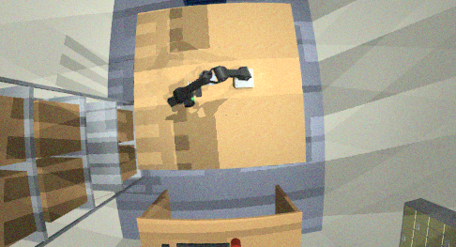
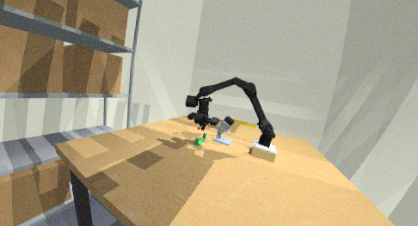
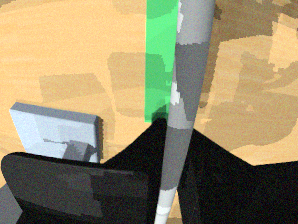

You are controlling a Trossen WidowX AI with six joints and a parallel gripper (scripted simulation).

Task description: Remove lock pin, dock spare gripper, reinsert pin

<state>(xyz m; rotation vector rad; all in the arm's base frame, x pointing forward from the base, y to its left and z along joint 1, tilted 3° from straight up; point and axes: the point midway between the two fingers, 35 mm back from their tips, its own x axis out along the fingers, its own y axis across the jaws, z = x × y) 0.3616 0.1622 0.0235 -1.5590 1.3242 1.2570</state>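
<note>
My gripper tip is now 5 cm above the green holder and 1 cm to the right of it. From my gripper tip the other things lie so: grey mount 11 cm to the right, 9 cm behind, 2 cm below; then spare gripper 12 cm to the right, 10 cm behind, 5 cm above.
</note>
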